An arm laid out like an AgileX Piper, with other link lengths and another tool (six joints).
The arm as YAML. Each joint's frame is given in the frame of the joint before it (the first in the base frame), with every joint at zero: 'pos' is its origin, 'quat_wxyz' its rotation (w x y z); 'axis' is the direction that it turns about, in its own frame. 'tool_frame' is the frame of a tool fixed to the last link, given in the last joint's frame.
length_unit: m
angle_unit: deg
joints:
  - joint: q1
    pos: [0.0, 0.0, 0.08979]
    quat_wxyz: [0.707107, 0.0, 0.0, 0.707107]
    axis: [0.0, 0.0, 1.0]
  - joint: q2
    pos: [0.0, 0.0, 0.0]
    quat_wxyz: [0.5, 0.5, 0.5, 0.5]
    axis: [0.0, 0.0, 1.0]
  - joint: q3
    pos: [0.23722, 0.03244, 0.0]
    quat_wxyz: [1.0, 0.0, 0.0, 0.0]
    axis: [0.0, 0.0, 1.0]
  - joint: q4
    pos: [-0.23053, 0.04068, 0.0]
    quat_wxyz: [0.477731, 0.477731, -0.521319, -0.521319]
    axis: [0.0, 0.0, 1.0]
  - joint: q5
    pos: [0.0, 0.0, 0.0]
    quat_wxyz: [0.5, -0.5, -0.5, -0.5]
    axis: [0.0, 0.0, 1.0]
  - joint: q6
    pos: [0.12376, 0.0, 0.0]
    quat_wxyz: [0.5, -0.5, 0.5, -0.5]
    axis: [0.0, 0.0, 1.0]
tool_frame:
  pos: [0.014, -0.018, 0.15]
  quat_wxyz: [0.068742, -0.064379, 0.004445, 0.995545]
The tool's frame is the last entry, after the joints.
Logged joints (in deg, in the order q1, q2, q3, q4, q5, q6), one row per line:
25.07, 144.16, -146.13, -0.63, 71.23, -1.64
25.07, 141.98, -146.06, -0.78, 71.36, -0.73
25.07, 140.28, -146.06, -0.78, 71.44, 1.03
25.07, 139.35, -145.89, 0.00, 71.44, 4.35
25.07, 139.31, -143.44, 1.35, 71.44, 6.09
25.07, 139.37, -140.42, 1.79, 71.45, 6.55
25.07, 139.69, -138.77, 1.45, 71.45, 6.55
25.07, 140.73, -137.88, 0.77, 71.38, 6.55
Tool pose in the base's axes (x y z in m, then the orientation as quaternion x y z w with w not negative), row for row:
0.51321, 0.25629, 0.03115, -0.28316, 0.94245, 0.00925, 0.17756
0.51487, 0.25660, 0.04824, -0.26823, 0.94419, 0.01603, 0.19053
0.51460, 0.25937, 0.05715, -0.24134, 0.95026, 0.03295, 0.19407
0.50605, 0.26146, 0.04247, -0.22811, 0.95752, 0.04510, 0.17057
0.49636, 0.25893, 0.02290, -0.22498, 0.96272, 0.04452, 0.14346
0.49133, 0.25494, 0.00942, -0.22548, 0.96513, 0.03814, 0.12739
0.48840, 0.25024, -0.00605, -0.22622, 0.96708, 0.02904, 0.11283
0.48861, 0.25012, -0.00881, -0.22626, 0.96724, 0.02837, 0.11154
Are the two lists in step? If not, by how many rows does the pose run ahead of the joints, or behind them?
The pose runs 1 row ahead of the joints: the pose in row i belongs to the joints in row i + 1.
